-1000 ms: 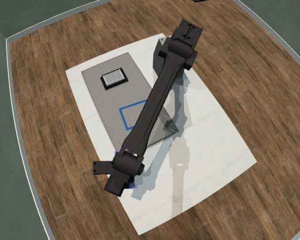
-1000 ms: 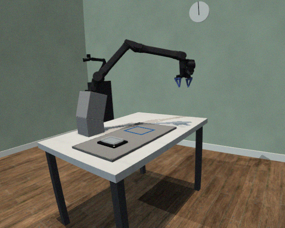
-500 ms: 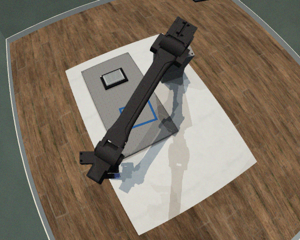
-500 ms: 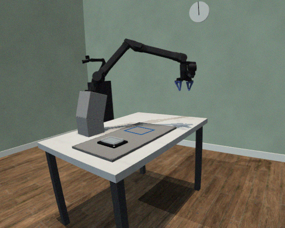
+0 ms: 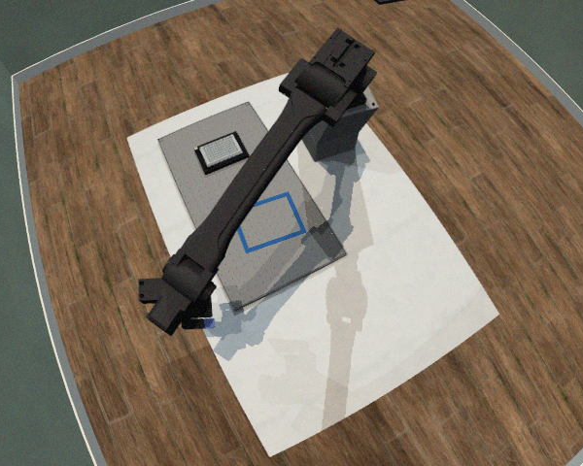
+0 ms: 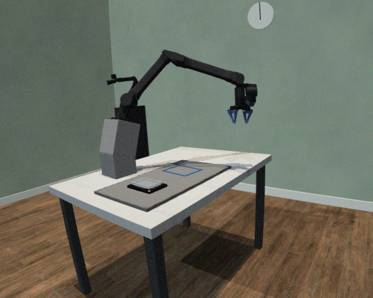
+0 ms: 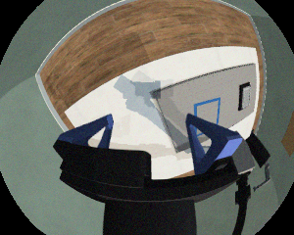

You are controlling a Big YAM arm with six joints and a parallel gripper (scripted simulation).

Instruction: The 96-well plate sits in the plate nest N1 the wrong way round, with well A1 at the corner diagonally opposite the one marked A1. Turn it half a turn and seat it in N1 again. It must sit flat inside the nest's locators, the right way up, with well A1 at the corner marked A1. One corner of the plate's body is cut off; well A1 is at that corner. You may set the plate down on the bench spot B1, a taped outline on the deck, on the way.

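Right now my hand is 540 mm to the left of the white 96-well plate, 250 mm above it and 230 mm past it. The rest, counted from my hand: white A1 mark (590 mm to the right, 250 mm below, 160 mm behind); black plate nest N1 (540 mm to the right, 260 mm below, 230 mm behind).
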